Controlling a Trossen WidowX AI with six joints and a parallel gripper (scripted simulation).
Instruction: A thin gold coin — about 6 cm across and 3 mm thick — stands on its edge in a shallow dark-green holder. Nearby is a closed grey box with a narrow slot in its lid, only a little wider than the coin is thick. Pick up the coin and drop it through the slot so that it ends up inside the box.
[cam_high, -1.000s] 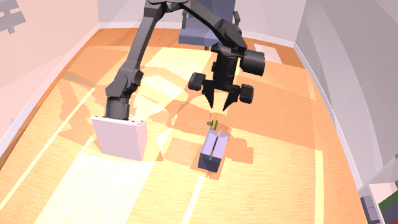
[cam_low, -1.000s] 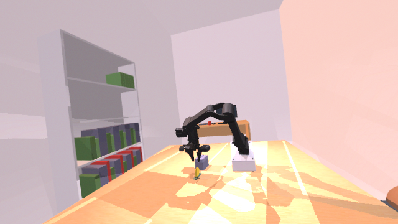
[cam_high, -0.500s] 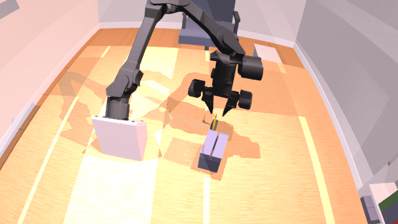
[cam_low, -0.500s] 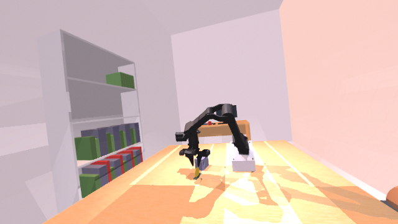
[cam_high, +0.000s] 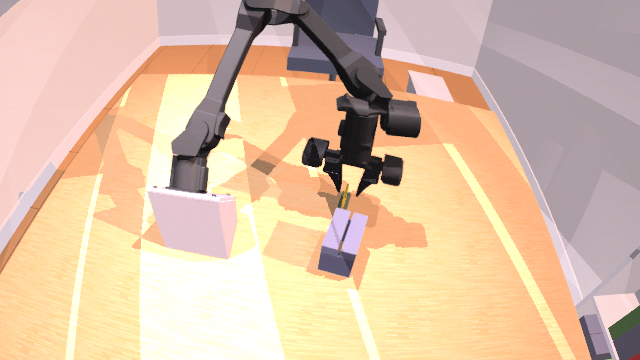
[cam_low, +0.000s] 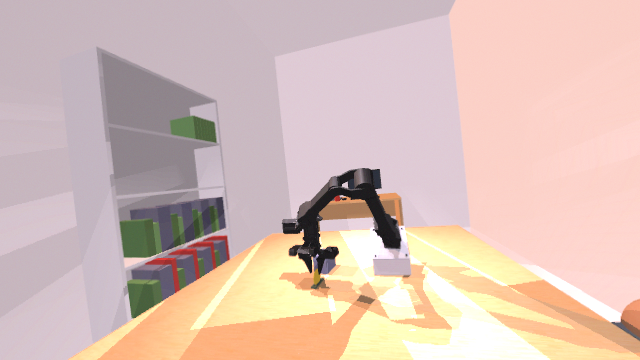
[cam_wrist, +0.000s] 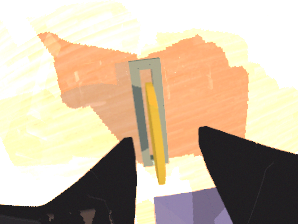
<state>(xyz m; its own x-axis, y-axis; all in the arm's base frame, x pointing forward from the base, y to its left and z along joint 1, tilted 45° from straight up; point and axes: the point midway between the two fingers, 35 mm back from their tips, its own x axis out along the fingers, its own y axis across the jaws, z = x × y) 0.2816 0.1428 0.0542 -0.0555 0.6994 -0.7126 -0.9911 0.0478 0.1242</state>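
Right now my gripper tip is 10 mm above the gold coin.
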